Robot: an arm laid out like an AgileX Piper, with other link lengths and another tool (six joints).
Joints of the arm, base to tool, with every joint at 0 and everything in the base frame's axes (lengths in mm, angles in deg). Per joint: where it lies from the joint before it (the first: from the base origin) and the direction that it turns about. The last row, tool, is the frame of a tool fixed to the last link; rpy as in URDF.
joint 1: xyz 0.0 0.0 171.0 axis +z
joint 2: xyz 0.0 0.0 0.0 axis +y
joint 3: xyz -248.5 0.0 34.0 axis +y
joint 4: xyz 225.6 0.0 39.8 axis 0.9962 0 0.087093
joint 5: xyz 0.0 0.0 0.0 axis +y
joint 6: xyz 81.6 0.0 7.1 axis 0.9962 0 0.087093
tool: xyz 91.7 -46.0 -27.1 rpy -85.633 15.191 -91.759
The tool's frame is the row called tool.
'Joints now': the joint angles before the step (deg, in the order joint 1, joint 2, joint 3, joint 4, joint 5, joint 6). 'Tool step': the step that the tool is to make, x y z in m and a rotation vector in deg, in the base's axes. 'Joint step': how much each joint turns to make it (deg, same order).
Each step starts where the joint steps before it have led.
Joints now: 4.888 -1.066 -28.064 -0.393 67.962 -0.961
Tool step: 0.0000 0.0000 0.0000 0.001 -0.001 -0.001
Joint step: 0.000 -0.001 0.000 0.000 -0.001 0.001
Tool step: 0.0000 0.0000 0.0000 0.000 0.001 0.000
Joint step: 0.000 0.001 0.000 0.000 0.000 0.000
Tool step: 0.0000 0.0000 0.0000 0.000 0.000 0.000
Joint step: 0.000 0.000 0.000 0.000 0.000 0.000
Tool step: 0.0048 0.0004 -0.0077 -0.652 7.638 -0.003
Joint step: 0.008 7.199 0.003 -0.007 0.464 0.008
